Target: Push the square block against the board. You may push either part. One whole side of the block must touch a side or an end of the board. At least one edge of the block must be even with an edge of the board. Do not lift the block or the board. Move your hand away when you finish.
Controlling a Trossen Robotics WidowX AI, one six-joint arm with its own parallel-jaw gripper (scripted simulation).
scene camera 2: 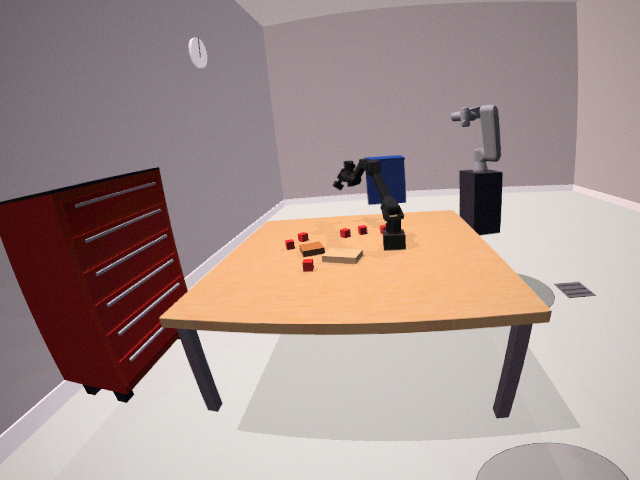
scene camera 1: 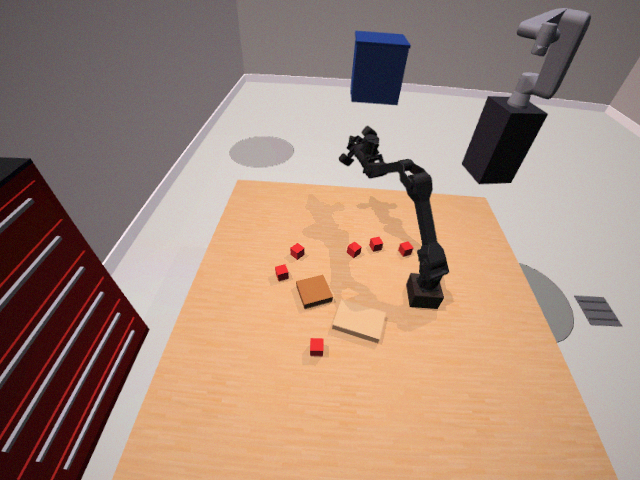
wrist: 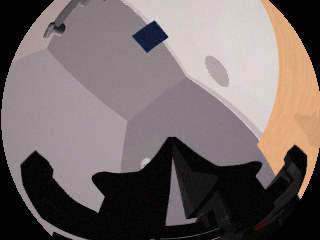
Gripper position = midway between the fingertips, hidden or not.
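Note:
My gripper (wrist: 171, 140) is shut and holds nothing. A brown square block (scene camera 1: 314, 291) is visible to me, as is a pale board (scene camera 1: 360, 321). In the wrist view the block is out of frame, and the board is likewise out of frame in the wrist view.

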